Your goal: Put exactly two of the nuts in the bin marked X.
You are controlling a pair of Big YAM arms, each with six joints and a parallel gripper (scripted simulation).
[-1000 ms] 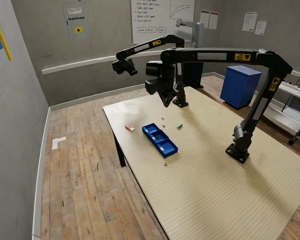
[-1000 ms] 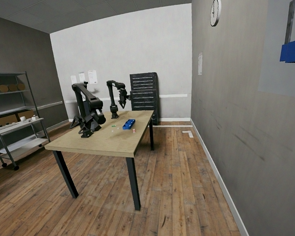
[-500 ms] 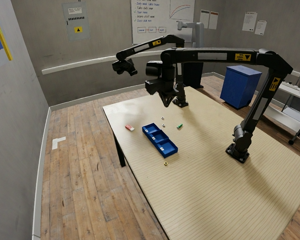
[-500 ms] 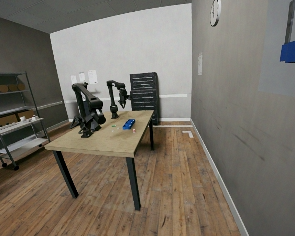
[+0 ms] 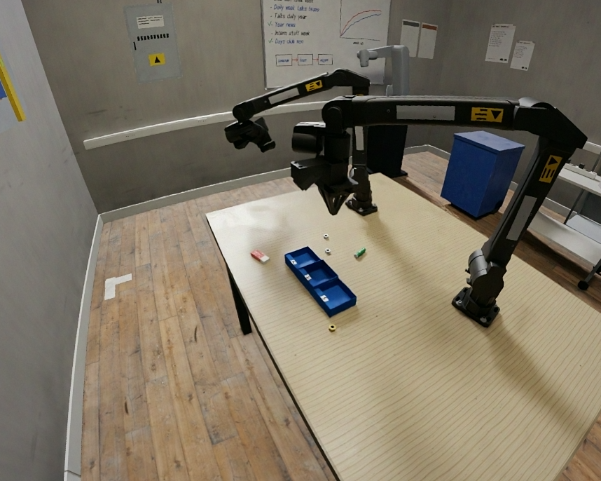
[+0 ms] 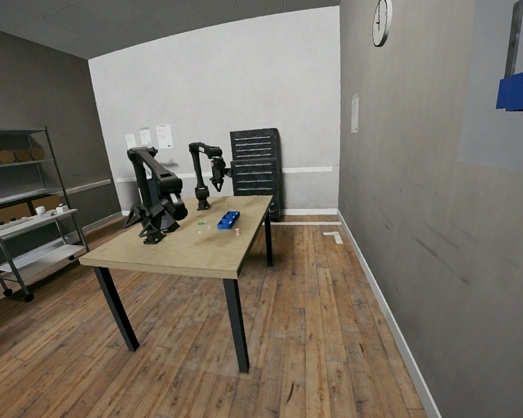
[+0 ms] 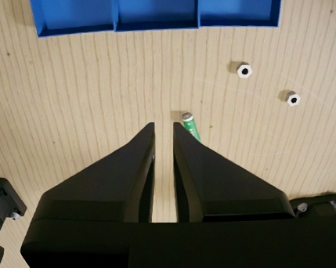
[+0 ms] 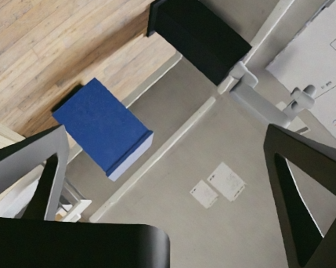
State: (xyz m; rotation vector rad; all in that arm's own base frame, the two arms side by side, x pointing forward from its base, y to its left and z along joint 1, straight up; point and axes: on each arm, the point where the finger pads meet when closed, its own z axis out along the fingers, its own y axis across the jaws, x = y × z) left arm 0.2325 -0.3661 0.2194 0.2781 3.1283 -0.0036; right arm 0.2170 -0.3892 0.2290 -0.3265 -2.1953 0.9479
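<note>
Right now my left hand is 20 cm above the blue bin strip, 4 cm short of it and 1 cm to the right of it. Round my left hand: block (21 cm below, 16 cm ahead, 15 cm to the right); green battery (21 cm below, 14 cm behind, 5 cm to the right); yellow nut (22 cm below, 18 cm to the left, 8 cm ahead).
</note>
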